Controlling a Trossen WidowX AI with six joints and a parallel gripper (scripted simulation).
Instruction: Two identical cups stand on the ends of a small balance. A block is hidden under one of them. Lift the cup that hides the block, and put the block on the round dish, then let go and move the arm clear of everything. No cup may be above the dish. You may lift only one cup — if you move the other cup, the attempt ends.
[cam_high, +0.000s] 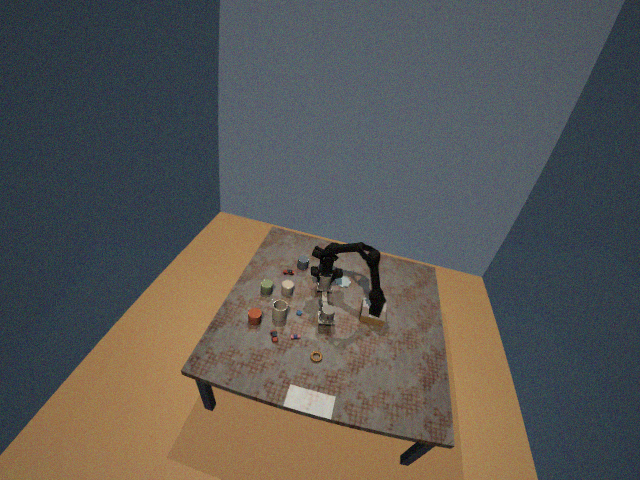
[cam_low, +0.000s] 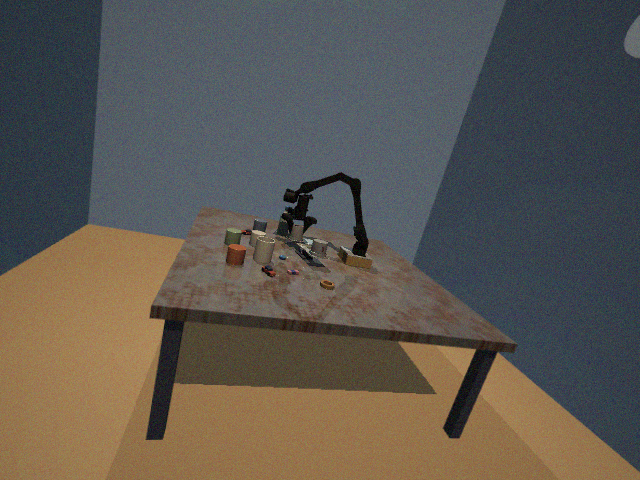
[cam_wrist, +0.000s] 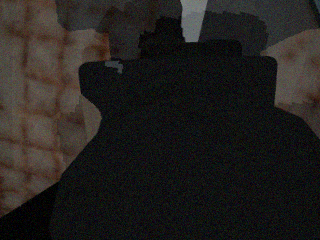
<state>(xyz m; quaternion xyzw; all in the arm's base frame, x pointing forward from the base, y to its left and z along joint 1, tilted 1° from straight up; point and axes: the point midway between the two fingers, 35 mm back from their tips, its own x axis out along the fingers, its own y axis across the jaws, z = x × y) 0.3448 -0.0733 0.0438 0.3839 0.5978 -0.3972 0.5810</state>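
Now: gripper tip 90 mm past the pale blue round dish, 130 mm to the left of it and 60 mm above it. Also, from my gripper tip: small balance: 50 mm behind, 130 mm to the left, 30 mm below; then grey cup: 10 mm ahead, 20 mm to the right, 10 mm above; then pale green block: 10 mm below.
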